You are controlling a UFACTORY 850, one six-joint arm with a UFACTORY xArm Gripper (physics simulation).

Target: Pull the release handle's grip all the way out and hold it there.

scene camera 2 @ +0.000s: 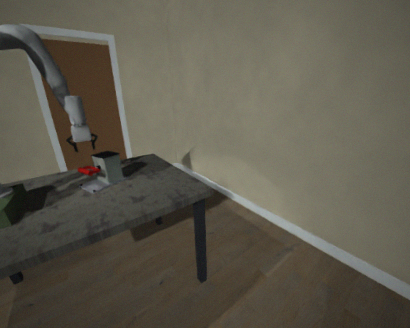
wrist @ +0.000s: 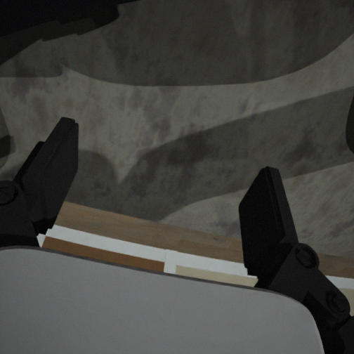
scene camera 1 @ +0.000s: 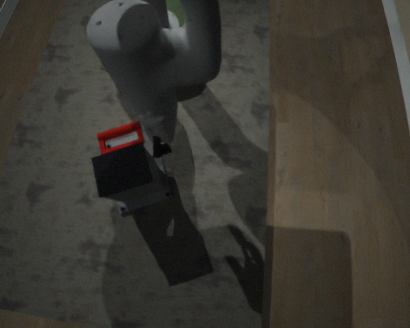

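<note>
The release handle's red grip (scene camera 1: 120,130) (scene camera 2: 88,170) is a rectangular loop sticking out from the side of a grey box with a black top (scene camera 1: 122,170) (scene camera 2: 114,167). The box stands on a light base plate (scene camera 1: 145,203) (scene camera 2: 92,187). My gripper (scene camera 1: 161,147) (scene camera 2: 85,149) (wrist: 166,165) is open and empty. It hangs above the level of the box and the red grip, touching neither. In scene camera 1 it appears to the right of the grip, partly hidden by the arm. The red grip does not show in the wrist view; a dark shape cuts its upper left corner.
The mottled grey table (scene camera 1: 40,240) (scene camera 2: 150,192) carries the box. A green block-like object (scene camera 1: 175,10) (scene camera 2: 11,207) stands farther along the table, partly cut off. A brown door (scene camera 2: 90,90) and beige walls (scene camera 2: 280,100) are behind the table. Wooden floor (scene camera 1: 325,190) shows beyond the table's edge.
</note>
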